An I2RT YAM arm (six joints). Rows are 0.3 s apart.
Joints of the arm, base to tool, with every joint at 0 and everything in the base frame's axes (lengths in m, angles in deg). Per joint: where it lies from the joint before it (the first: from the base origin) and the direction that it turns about. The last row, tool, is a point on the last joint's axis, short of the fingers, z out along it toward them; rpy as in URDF.
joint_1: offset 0 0 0.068 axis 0 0 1
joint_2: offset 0.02 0.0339 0.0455 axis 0 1 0
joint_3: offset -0.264 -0.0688 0 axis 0 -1 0
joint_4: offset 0.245 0.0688 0.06 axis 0 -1 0
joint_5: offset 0.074 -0.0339 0.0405 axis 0 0 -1
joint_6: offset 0.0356 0 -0.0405 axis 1 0 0
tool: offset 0 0 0 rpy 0 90 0
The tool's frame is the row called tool.
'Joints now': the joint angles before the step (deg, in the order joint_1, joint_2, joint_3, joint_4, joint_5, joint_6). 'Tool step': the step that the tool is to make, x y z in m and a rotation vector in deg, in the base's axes. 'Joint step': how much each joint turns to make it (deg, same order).
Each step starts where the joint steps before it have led.
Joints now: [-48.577 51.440 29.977 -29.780 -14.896 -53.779]
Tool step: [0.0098 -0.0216 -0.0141 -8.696 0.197 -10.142]
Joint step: [-0.032 5.315 -3.182 15.490 11.163 3.556]
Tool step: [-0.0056 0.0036 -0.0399 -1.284 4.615 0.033]
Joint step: [0.024 3.808 -7.468 9.070 3.061 -3.037]
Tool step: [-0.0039 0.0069 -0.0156 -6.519 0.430 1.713]
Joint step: [1.063 -0.405 -5.934 10.141 2.791 -3.808]
